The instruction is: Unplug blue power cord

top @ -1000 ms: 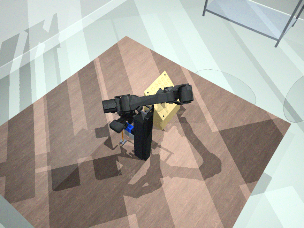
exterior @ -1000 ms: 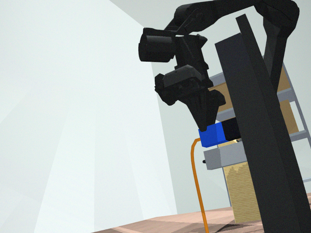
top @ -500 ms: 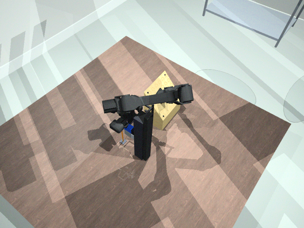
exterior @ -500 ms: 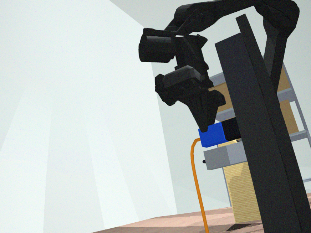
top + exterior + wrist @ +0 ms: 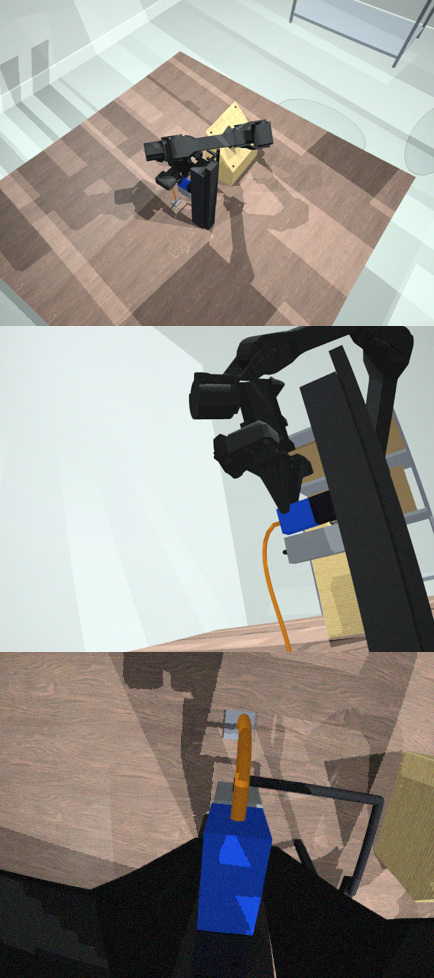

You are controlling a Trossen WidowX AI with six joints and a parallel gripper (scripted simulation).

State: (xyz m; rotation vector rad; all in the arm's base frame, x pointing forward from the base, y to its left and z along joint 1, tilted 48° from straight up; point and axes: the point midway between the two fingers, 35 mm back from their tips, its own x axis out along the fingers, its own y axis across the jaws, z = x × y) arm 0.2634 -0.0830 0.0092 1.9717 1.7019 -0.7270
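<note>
My gripper tip is now 30 mm to the right of the blue plug.
</note>
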